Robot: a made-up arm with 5 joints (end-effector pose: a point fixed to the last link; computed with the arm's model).
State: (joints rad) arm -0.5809 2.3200 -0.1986 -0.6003 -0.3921
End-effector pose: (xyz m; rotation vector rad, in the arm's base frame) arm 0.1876 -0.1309 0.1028 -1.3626 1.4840 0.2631
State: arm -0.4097 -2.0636 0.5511 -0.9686 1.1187
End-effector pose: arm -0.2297 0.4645 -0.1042 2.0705 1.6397 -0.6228
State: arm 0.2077 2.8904 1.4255 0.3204 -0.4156
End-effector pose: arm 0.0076 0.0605 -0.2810 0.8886 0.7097 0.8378
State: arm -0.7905 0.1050 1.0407 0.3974 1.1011
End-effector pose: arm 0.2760 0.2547 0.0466 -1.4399 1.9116 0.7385
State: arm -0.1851 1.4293 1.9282 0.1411 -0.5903
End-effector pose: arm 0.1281 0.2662 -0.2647 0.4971 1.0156 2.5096
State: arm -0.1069 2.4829 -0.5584 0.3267 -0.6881
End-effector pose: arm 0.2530 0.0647 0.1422 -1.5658 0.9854 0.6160
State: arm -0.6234 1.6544 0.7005 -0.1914 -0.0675
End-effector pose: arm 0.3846 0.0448 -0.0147 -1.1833 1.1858 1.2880
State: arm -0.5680 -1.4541 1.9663 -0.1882 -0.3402
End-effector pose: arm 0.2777 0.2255 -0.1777 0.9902 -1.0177 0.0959
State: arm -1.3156 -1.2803 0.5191 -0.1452 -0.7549
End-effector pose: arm 0.1961 0.2906 -0.2201 0.9823 -0.2252 0.0474
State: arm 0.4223 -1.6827 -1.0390 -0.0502 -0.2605
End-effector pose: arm -0.1079 0.2221 0.2468 -0.3897 -2.7719 1.4167
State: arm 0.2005 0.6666 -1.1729 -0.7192 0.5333
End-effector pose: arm 0.2754 0.0960 0.1950 -1.5999 0.1916 0.1993
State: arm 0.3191 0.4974 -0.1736 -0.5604 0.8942
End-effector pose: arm 0.3686 0.1811 -0.0521 -1.5557 1.0421 1.0031
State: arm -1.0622 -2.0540 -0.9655 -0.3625 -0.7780
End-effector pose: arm -0.1265 0.0836 -0.0611 0.1510 1.6454 -0.1435
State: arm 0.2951 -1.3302 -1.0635 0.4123 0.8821
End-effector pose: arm -0.0490 0.3560 0.1005 0.5142 1.2281 -2.7437
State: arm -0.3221 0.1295 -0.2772 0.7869 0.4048
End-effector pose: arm 0.1060 0.4390 0.0571 -1.5433 0.1534 2.3495
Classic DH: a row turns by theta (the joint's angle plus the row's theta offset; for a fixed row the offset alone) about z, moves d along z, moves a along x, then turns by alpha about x. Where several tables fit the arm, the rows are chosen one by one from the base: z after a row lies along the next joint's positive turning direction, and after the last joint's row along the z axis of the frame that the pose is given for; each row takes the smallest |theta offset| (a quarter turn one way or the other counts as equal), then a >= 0, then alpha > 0; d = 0 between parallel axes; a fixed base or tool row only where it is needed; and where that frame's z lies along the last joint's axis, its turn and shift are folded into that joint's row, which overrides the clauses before.
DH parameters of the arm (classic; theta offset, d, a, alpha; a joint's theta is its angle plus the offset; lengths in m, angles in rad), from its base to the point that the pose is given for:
base (fixed): -0.056 0.1044 0.006 -1.6944
joint 1: 0 0.2135 0.0222 -1.4472
joint 2: -1.2922 0.1163 0.0662 1.4253
joint 3: 1.5204 -0.1682 -0.1688 1.2399
joint 4: -1.4169 0.1192 -0.105 -1.5708
joint 5: -1.5708 0.194 0.166 1.5708
tool (fixed): 1.5708 -0.09 0 0

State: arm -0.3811 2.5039 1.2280 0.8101 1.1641
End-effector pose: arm 0.0943 0.1210 -0.0744 1.8295 0.9661 0.7552
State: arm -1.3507 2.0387 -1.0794 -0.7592 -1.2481
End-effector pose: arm 0.0553 0.0624 0.3236 -1.9401 1.3132 -1.0425
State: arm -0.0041 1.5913 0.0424 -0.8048 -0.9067
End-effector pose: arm 0.3336 0.0357 -0.1215 2.1062 -1.4603 -1.6516
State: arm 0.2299 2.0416 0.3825 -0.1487 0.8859
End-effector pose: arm -0.0010 -0.0874 -0.0946 0.0673 2.0979 0.2989
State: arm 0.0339 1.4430 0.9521 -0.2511 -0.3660
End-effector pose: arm 0.2229 0.1236 -0.2731 -0.7743 1.4460 2.2982
